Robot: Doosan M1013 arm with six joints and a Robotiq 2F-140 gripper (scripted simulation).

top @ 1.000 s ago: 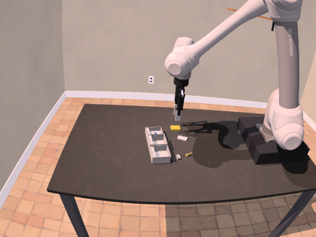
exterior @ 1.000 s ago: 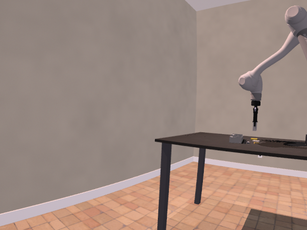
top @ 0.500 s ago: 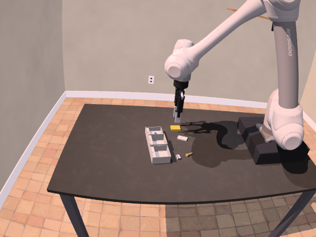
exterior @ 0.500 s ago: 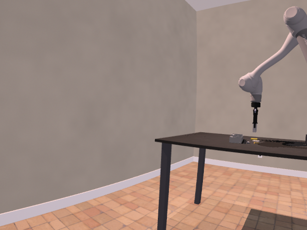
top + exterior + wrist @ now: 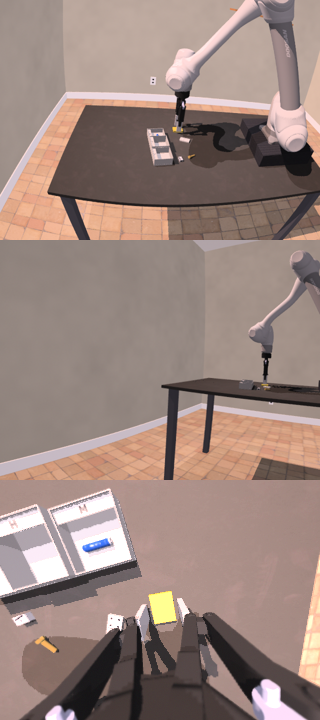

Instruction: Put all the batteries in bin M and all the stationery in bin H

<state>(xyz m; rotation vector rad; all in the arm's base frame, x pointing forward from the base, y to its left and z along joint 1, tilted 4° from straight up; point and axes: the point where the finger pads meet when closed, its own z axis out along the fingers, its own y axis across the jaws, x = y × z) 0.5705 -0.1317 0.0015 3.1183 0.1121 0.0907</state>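
Right now my hand is 40 mm above the yellow block. Round my hand: small white block 90 mm to the left, 40 mm below, 30 mm behind; three joined white bins 160 mm to the left, 110 mm ahead, 20 mm below; small blue thing 110 mm ahead, 80 mm to the left, 30 mm below.
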